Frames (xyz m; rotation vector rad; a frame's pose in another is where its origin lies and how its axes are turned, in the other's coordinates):
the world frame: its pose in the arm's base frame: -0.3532 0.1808 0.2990 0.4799 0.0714 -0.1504
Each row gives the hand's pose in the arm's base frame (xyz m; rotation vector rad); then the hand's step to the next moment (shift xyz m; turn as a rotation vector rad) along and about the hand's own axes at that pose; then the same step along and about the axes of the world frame.
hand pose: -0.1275 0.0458 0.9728 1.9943 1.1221 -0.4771
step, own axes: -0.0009 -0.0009 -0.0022 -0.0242 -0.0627 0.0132
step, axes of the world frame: -0.0017 0.0018 0.0006 -0.0615 -0.0239 -0.0185
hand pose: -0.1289 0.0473 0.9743 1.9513 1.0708 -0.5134
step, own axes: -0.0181 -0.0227 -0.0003 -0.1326 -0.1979 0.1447
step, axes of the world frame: -0.0284 -0.0057 0.0014 -0.2045 -0.1876 -0.0257
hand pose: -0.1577 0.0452 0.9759 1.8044 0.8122 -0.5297
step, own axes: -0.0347 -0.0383 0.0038 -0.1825 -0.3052 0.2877
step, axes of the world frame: -0.0501 -0.0130 -0.0013 -0.2886 -0.3516 -0.0481
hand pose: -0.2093 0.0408 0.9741 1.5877 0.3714 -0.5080
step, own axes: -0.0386 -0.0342 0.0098 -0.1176 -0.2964 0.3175
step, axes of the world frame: -0.0494 -0.0162 -0.0075 -0.2256 -0.3855 -0.0549
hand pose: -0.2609 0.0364 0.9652 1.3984 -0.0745 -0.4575
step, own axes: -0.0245 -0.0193 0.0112 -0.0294 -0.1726 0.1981
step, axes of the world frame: -0.0289 -0.0133 -0.0092 -0.0964 -0.2450 -0.0241
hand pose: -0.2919 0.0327 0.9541 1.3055 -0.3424 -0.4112
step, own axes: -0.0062 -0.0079 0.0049 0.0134 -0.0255 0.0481
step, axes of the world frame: -0.0073 -0.0069 -0.0048 -0.0049 -0.0545 0.0121
